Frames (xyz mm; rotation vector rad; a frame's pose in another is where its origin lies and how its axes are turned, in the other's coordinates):
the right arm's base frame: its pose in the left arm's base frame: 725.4 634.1 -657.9 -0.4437 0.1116 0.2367
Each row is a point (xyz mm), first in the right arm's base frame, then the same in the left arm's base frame.
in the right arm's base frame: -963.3 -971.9 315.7
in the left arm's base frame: 55.4 -274.3 177.6
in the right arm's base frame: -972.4 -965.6 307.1
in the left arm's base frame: 44.5 -274.4 168.8
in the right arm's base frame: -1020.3 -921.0 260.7
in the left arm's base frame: -15.5 -265.3 116.3
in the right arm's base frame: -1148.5 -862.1 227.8
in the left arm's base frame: -156.0 -253.9 82.8
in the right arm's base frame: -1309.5 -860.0 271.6
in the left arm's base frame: -309.7 -265.5 146.7
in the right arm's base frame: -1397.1 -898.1 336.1
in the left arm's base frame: -381.3 -288.4 234.2
